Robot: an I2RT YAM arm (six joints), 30 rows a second.
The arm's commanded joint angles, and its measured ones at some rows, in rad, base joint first. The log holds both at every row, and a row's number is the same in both.
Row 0, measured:
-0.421 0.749 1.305 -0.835 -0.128 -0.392
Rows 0 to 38, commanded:
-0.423 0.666 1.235 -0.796 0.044 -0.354
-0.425 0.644 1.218 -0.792 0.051 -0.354
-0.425 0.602 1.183 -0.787 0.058 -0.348
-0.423 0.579 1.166 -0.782 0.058 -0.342
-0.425 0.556 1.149 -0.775 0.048 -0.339
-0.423 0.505 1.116 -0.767 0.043 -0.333
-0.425 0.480 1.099 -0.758 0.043 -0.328
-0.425 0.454 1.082 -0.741 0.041 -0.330
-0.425 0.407 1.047 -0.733 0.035 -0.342
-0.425 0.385 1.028 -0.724 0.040 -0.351
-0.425 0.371 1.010 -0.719 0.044 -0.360
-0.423 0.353 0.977 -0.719 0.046 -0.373
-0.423 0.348 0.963 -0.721 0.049 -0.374
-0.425 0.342 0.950 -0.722 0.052 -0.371
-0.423 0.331 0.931 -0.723 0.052 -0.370
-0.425 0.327 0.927 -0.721 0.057 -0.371
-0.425 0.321 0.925 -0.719 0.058 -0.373
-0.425 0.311 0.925 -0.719 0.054 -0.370
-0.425 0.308 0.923 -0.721 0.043 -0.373
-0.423 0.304 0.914 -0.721 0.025 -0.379
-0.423 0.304 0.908 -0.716 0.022 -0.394
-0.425 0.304 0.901 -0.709 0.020 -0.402
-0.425 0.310 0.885 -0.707 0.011 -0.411
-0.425 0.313 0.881 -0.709 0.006 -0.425
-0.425 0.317 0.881 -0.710 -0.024 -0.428
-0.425 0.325 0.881 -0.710 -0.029 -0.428
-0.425 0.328 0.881 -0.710 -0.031 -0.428
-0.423 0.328 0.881 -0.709 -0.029 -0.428
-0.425 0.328 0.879 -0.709 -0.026 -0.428
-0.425 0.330 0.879 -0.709 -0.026 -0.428
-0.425 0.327 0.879 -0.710 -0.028 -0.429
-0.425 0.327 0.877 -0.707 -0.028 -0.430
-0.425 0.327 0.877 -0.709 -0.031 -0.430
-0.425 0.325 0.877 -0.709 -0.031 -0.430
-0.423 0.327 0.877 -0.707 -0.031 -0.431
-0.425 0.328 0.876 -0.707 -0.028 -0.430
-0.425 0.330 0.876 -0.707 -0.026 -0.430
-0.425 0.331 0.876 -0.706 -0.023 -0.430
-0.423 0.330 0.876 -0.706 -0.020 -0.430
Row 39, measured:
-0.421 0.319 0.880 -0.762 -0.020 -0.421
